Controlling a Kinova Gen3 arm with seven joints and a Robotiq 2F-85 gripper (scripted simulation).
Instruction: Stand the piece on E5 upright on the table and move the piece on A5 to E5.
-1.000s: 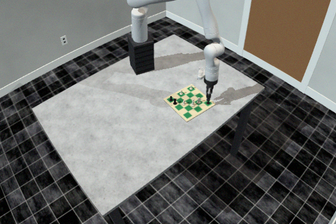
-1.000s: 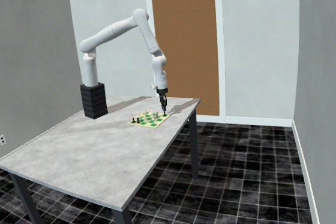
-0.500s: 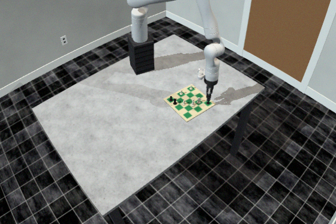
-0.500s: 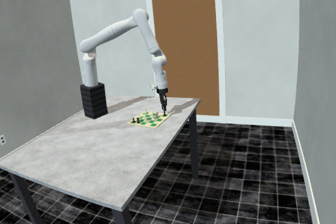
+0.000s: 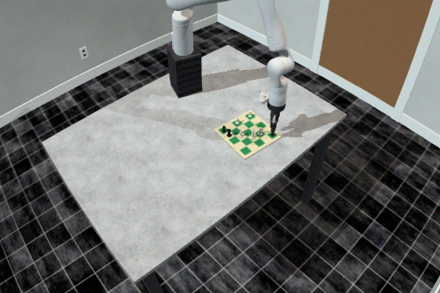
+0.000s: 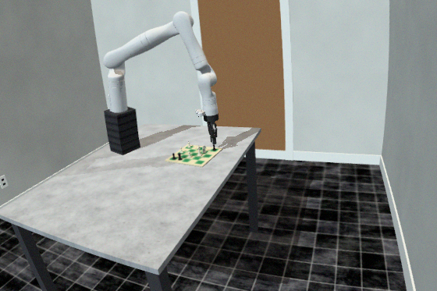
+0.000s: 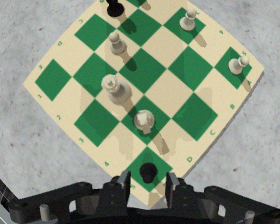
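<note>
My hand is 90 mm past the cream chessboard, 60 mm to the left of it and 60 mm above it.
</note>
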